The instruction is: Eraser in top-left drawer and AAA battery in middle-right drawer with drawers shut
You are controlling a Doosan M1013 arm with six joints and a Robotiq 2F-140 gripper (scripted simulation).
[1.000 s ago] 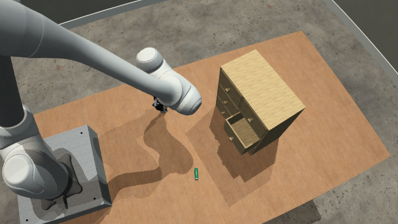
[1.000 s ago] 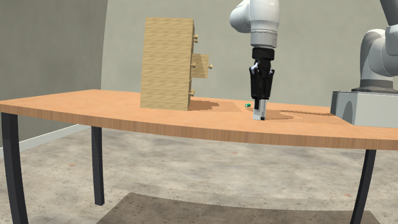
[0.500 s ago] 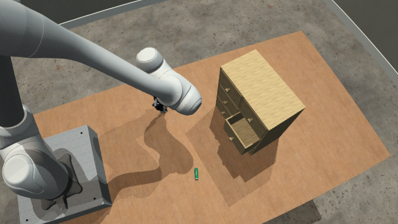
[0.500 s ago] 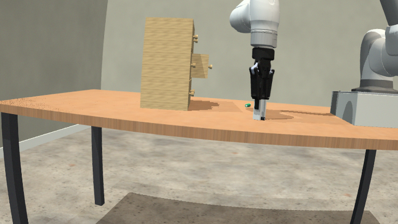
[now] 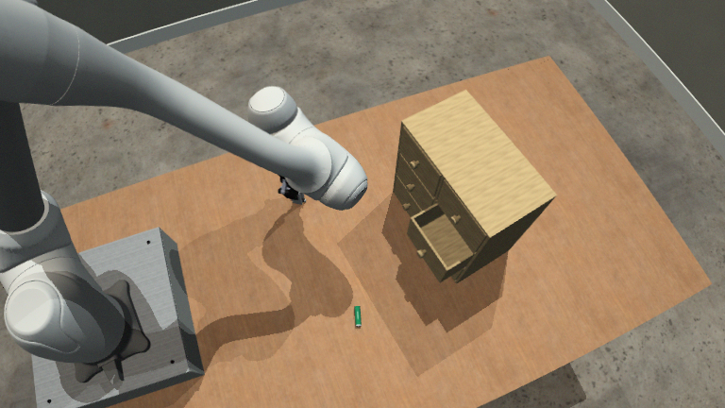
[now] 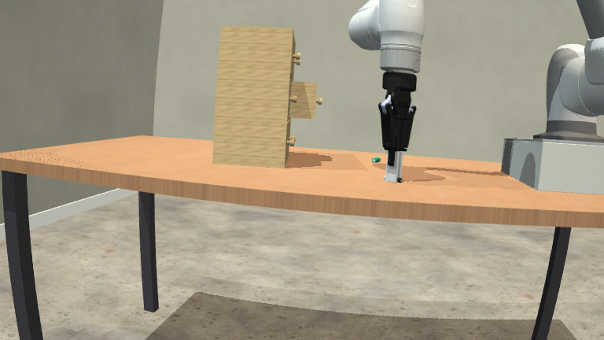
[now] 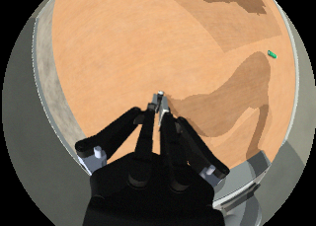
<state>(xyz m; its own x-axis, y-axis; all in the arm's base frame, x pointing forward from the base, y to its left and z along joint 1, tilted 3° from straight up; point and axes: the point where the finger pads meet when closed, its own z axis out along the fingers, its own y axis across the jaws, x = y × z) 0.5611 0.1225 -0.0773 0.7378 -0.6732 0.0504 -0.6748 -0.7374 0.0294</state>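
The green AAA battery is 36 cm to the right of my hand, 3 cm below it and 2 cm behind it. The rest, counted from my hand: black cylinder (3 cm below); eraser (33 cm ahead, 22 cm to the right, 20 cm above).
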